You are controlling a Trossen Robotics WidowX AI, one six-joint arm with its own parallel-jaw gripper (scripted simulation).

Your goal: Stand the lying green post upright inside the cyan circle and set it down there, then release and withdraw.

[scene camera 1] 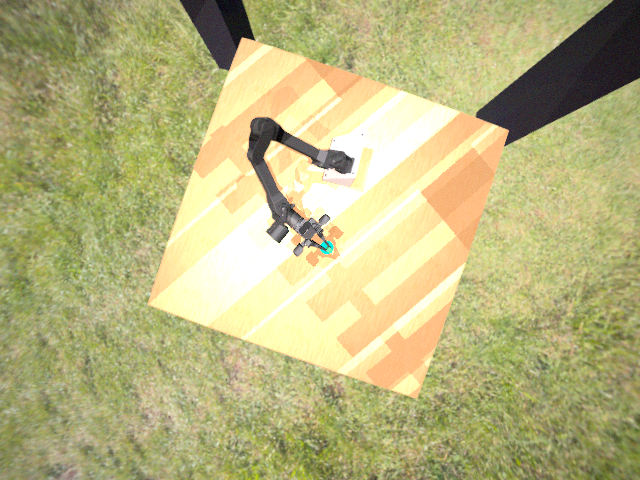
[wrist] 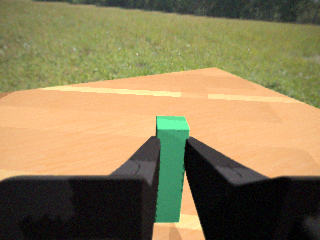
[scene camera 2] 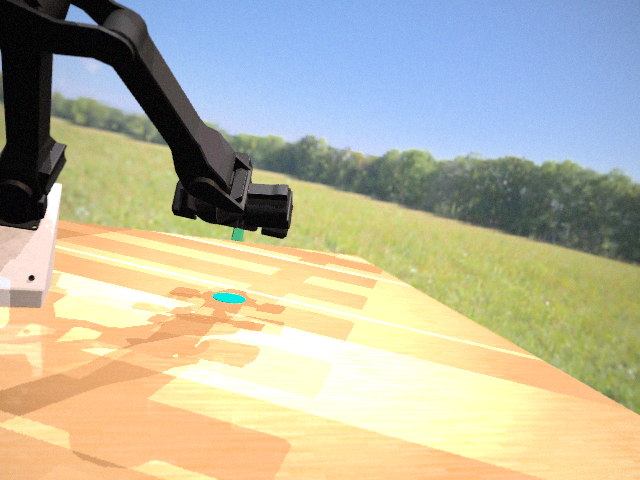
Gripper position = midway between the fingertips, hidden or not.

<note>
My gripper (scene camera 1: 329, 249) holds a green post (wrist: 172, 131).
My gripper shows as well in the wrist view (wrist: 170, 143).
</note>
